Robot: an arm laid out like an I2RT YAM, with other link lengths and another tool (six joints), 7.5 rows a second.
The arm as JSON. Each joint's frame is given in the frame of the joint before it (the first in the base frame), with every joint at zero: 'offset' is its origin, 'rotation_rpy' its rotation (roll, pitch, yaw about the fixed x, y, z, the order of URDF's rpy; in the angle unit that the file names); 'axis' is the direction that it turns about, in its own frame. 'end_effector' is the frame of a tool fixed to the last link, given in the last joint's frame.
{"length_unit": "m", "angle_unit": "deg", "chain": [
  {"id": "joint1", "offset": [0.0, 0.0, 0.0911], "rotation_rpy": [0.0, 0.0, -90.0], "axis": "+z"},
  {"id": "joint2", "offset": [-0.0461, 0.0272, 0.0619], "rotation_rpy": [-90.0, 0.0, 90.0], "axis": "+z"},
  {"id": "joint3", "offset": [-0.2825, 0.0, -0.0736], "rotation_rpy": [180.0, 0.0, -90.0], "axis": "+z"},
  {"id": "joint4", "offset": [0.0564, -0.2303, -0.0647], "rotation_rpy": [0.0, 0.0, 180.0], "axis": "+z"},
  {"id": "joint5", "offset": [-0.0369, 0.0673, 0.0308], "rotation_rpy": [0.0, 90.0, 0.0], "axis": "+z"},
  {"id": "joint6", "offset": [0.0, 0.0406, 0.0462], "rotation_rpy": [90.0, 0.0, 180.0], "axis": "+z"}
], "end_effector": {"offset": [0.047, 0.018, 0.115], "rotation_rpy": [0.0, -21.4, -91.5]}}
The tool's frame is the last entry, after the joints.
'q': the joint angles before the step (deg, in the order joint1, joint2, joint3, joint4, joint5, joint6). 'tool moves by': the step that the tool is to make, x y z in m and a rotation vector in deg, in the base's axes. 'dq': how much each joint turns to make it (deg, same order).
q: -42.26 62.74 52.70 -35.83 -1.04 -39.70
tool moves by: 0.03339 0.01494 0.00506 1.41 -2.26 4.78
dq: 5.78 2.47 2.27 1.12 -1.10 2.48
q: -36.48 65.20 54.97 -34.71 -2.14 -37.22
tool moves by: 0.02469 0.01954 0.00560 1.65 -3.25 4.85
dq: 4.28 0.41 0.85 1.43 -2.63 1.90
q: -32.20 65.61 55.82 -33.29 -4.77 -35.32
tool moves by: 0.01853 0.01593 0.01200 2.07 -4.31 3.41
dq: 2.65 -0.10 1.42 1.39 -3.22 2.49
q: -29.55 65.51 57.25 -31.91 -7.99 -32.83
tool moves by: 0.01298 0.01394 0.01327 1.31 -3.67 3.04
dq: 2.01 -0.49 1.25 1.12 -2.62 1.64
